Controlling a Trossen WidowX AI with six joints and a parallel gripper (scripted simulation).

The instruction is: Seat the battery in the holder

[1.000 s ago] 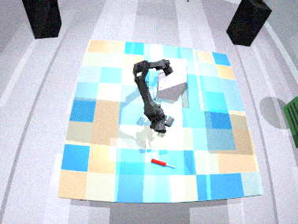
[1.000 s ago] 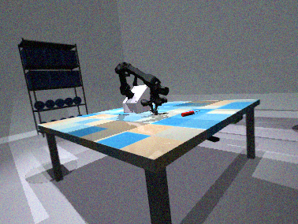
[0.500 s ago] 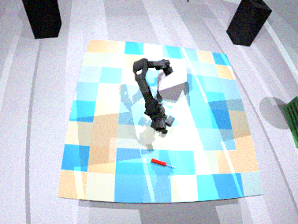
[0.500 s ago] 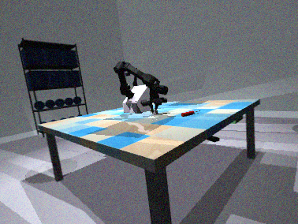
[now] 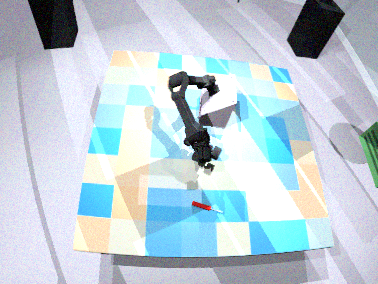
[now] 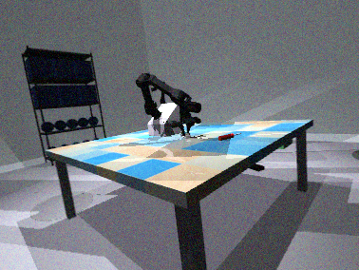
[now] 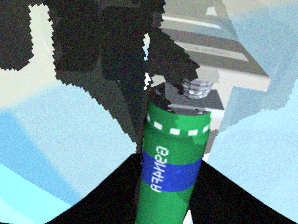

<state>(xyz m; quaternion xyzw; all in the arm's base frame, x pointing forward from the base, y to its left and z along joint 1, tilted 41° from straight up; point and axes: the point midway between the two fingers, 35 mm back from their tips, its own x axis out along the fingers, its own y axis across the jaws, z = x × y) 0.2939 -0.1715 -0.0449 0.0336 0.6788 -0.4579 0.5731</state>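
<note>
Right now the battery is 1 cm above my gripper tip. Also, from my gripper tip: red screwdriver (30 cm ahead, 1 cm to the right).
</note>
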